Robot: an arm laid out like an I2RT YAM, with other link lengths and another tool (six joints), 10 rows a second.
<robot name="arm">
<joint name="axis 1" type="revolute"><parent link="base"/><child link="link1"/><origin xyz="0.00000 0.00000 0.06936" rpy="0.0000 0.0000 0.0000"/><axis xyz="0 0 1"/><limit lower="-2.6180" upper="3.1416"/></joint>
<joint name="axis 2" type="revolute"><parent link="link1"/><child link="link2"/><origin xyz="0.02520 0.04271 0.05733" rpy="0.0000 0.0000 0.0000"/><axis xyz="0 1 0"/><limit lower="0.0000" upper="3.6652"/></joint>
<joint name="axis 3" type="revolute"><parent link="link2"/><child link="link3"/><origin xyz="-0.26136 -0.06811 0.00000" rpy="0.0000 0.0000 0.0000"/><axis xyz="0 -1 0"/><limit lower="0.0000" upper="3.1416"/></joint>
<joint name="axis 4" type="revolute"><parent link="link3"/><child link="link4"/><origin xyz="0.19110 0.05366 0.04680" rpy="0.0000 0.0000 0.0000"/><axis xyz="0 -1 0"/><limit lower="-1.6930" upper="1.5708"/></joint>
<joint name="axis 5" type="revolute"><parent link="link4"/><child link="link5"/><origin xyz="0.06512 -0.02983 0.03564" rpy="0.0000 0.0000 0.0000"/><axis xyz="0 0 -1"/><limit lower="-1.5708" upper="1.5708"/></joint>
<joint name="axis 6" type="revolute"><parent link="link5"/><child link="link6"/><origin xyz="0.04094 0.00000 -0.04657" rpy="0.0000 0.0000 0.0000"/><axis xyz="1 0 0"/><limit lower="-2.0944" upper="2.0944"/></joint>
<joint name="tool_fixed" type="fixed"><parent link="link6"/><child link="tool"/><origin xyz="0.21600 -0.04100 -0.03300" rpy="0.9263 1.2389 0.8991"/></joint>
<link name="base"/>
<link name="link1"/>
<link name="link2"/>
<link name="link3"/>
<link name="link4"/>
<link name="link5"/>
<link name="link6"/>
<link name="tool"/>
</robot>
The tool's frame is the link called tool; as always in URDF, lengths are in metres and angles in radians.
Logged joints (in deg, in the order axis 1, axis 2, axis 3, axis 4, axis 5, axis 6), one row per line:
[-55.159, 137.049, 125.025, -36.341, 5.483, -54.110]
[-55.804, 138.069, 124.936, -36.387, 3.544, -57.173]
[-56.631, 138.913, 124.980, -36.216, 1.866, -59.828]
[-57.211, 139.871, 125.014, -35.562, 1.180, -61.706]
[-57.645, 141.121, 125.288, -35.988, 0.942, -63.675]
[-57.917, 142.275, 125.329, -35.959, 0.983, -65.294]
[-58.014, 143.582, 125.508, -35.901, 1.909, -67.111]
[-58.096, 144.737, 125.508, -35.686, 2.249, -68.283]
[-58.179, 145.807, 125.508, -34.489, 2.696, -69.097]
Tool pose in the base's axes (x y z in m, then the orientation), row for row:
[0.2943, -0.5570, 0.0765, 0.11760, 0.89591, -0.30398, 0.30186]
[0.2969, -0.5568, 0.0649, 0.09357, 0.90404, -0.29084, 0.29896]
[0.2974, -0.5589, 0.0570, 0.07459, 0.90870, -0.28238, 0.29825]
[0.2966, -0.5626, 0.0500, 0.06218, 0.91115, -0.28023, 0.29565]
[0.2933, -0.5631, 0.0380, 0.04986, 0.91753, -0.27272, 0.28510]
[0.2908, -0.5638, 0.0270, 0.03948, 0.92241, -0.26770, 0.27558]
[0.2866, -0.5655, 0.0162, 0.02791, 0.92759, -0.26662, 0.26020]
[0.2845, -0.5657, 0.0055, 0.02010, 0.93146, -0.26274, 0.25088]
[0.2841, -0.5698, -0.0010, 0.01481, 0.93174, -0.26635, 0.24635]
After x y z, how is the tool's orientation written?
As a quaternion, x y z w.
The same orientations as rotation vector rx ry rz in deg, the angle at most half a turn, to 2 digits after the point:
[17.87, 136.13, -46.19]
[14.24, 137.57, -44.26]
[11.35, 138.33, -42.98]
[9.48, 138.88, -42.71]
[7.64, 140.59, -41.79]
[6.08, 142.02, -41.22]
[4.33, 143.95, -41.37]
[3.13, 145.24, -40.97]
[2.31, 145.63, -41.63]

